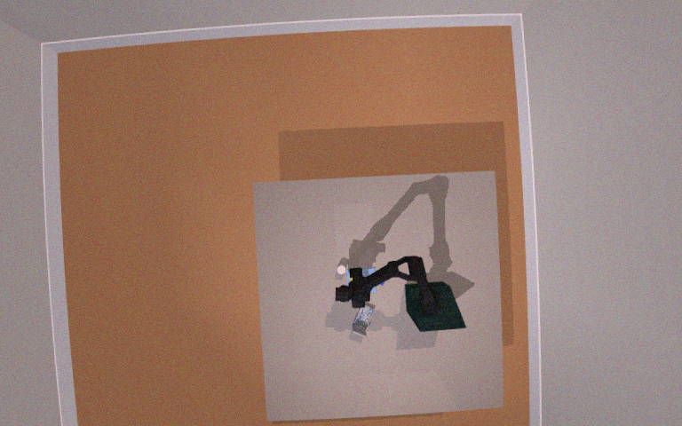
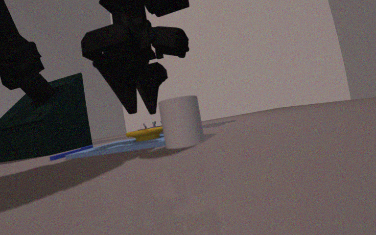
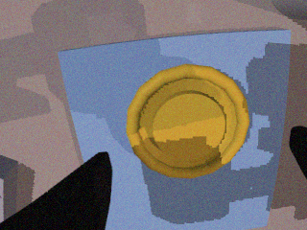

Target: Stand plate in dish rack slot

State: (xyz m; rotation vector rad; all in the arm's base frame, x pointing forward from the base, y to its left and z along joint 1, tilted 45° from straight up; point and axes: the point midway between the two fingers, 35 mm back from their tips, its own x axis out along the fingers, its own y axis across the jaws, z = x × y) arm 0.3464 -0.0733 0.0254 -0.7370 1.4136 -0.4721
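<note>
Right now my gripper tip is 3 cm above the yellow plate. The rest, counted from my gripper tip: grey dish rack 19 cm to the left, 5 cm behind, 2 cm below; white cylinder 8 cm ahead, 6 cm to the right, 2 cm below; light blue mat 4 cm below, 3 cm behind.
</note>
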